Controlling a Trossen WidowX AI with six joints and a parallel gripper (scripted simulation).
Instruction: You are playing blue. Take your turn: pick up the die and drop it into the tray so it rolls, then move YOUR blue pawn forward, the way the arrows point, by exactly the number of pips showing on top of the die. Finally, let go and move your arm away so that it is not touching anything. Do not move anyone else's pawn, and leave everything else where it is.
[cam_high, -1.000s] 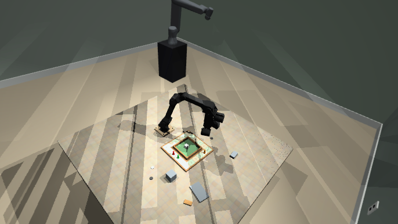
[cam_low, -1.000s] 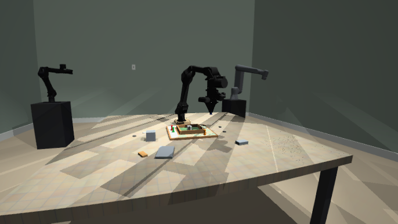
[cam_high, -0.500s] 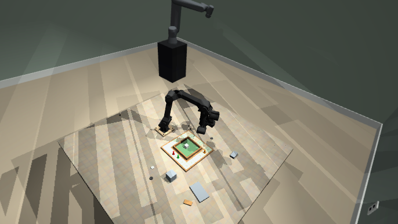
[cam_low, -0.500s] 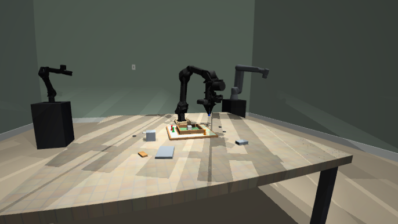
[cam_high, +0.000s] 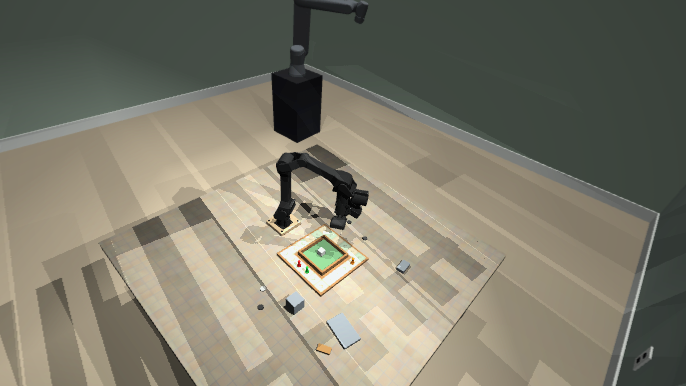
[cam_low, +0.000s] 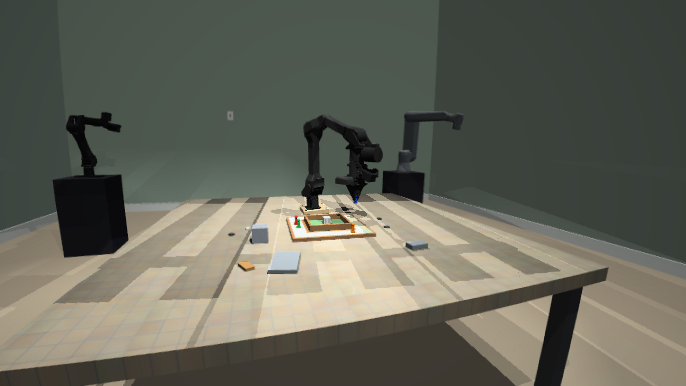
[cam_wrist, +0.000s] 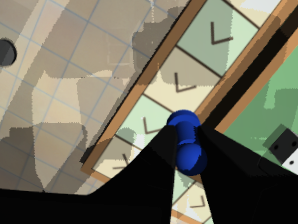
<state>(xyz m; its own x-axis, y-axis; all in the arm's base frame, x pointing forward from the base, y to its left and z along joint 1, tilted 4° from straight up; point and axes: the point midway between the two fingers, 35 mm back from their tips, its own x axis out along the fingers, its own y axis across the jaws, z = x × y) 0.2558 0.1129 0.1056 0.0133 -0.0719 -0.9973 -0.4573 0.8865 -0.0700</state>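
My gripper tip is now 120 mm to the left of the white die and 70 mm above it. From my gripper tip the other things lie so: orange pawn (130 mm ahead, 70 mm to the right, 70 mm below); then green tray (10 mm ahead, 120 mm to the right, 90 mm below); then blue pawn (10 mm above).
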